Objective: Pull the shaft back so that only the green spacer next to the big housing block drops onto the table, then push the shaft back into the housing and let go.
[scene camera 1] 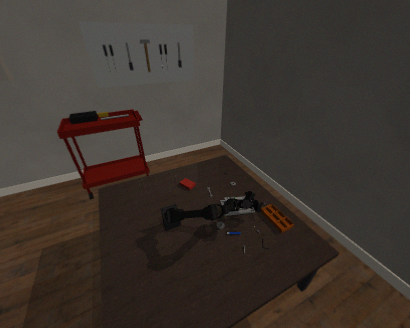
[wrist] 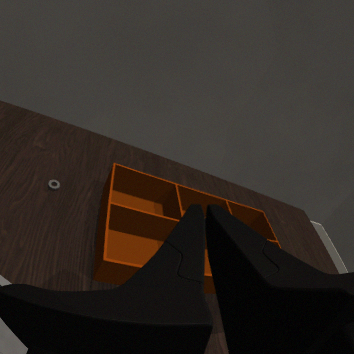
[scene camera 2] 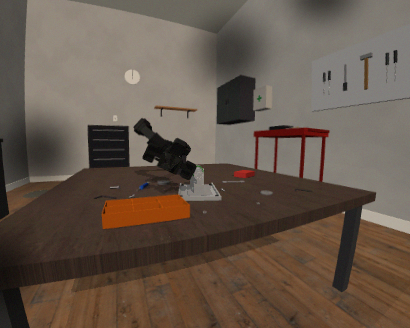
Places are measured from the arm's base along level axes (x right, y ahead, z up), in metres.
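Where they show: gripper, fingertip midpoint: (scene camera 1: 263, 203) (wrist: 202, 213) (scene camera 2: 169, 169); arm's base, origin of the base link: (scene camera 1: 169, 214).
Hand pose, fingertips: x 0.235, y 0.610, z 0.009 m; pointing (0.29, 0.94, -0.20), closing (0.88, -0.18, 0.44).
Each offset is from my fingertips to the centre of the thing.
The pale fixture (scene camera 1: 237, 213) (scene camera 2: 201, 197) stands on the table, with its upright housing (scene camera 2: 198, 184) partly behind the gripper in scene camera 2. A small bit of green @(dx -0.157, dy -0.133, dz -0.033 m) (scene camera 2: 200, 167) shows at the top of the upright. The shaft and the single spacers cannot be made out. My gripper (scene camera 1: 263, 204) (scene camera 2: 192, 172) (wrist: 202, 213) is at the upper part of the fixture, tilted down. In the wrist view its fingers are together at the tips, with no object visible between them. Pale edges of the fixture show at the lower left of the wrist view.
An orange compartment tray @(dx +0.086, dy +0.066, dz -0.095 m) (scene camera 2: 145, 217) (wrist: 101, 240) lies beyond the fingertips. A metal ring @(dx -0.069, dy +0.108, dz -0.111 m) (wrist: 49, 184) lies left of it. A red box @(dx -0.569, dy -0.329, dz -0.097 m) (scene camera 1: 188, 184) (scene camera 2: 244, 174), a blue-handled tool @(dx +0.050, dy -0.250, dz -0.105 m) (scene camera 1: 233, 233) (scene camera 2: 144, 186), a wrench @(dx -0.394, dy -0.203, dz -0.109 m) (scene camera 1: 210, 192) and a grey disc @(dx -0.061, dy -0.314, dz -0.107 m) (scene camera 1: 220, 226) lie around the fixture.
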